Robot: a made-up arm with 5 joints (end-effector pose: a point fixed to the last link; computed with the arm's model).
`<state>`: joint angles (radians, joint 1 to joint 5).
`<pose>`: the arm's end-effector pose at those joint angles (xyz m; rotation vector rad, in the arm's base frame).
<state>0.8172 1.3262 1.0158 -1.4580 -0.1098</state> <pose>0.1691 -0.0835 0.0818 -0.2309 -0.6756 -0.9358</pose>
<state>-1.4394 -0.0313 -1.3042 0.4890 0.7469</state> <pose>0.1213 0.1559 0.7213 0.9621 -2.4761 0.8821</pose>
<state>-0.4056 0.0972 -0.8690 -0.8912 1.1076</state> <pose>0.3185 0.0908 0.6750 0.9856 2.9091 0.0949</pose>
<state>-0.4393 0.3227 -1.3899 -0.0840 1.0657</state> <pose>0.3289 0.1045 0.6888 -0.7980 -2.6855 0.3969</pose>
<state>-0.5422 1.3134 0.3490 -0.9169 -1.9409</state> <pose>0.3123 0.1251 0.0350 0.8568 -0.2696 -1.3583</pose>
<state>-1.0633 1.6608 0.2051 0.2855 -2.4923</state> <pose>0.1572 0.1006 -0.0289 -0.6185 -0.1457 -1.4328</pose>
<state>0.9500 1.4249 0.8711 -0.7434 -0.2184</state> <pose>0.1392 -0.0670 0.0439 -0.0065 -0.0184 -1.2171</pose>
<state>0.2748 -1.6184 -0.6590 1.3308 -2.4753</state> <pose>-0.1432 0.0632 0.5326 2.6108 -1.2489 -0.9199</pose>
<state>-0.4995 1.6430 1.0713 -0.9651 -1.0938</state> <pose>0.1015 -0.0021 0.0767 -0.1327 0.1236 -0.6413</pose>
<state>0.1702 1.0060 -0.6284 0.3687 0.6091</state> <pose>0.5442 -0.0812 0.2323 -0.2963 -0.7749 0.3677</pose>
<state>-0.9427 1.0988 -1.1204 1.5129 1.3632</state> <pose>0.3532 0.3463 0.2815 -0.0184 -0.0977 2.2558</pose>
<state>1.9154 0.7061 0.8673 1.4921 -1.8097</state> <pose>0.0490 -0.1199 0.1732 -0.0533 -1.8711 1.9201</pose>
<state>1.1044 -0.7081 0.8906 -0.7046 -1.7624</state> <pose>0.1935 -0.2020 0.4488 0.9087 -2.4637 -1.5089</pose>
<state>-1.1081 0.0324 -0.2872 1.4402 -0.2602</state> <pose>0.2410 0.2804 0.4665 0.2576 -0.3006 0.7891</pose>
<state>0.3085 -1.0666 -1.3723 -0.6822 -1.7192</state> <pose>-0.2141 0.0946 0.5449 -1.2302 1.3755 -1.5577</pose>
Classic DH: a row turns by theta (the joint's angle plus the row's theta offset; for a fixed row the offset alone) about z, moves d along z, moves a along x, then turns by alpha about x. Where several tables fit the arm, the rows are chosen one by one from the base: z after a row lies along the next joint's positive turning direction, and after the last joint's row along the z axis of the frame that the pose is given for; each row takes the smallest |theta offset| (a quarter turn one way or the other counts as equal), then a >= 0, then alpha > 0; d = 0 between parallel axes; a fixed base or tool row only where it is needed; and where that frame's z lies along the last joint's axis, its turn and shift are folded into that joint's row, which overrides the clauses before.
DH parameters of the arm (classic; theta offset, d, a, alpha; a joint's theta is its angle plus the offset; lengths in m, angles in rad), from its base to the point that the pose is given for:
base (fixed): 0 0 0.0965 3.1416
joint 1: 0 -0.2895 0.0373 1.5708
joint 2: -1.3268 0 0.1784 0
joint 3: 1.2882 0 0.2155 0
joint 4: -1.5323 -0.0042 0 1.5708
joint 5: -0.0487 -0.0615 0 0

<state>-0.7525 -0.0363 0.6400 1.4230 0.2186</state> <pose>0.2665 0.1535 0.2934 -0.1356 0.4522 0.9059</pose>
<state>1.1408 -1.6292 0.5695 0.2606 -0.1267</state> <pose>0.0939 -0.0044 0.5584 -1.1429 -2.1809 -0.6116</pose>
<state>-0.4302 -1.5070 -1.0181 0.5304 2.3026</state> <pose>-0.2094 -0.1450 0.5173 2.3572 1.8254 0.6250</pose>
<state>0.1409 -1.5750 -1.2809 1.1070 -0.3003</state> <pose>-0.2564 0.0458 0.4451 -0.3083 2.9520 -0.0643</pose>
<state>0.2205 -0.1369 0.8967 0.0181 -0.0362</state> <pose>0.3513 -0.0614 0.2814 -0.0539 -0.7941 -0.2892</pose>
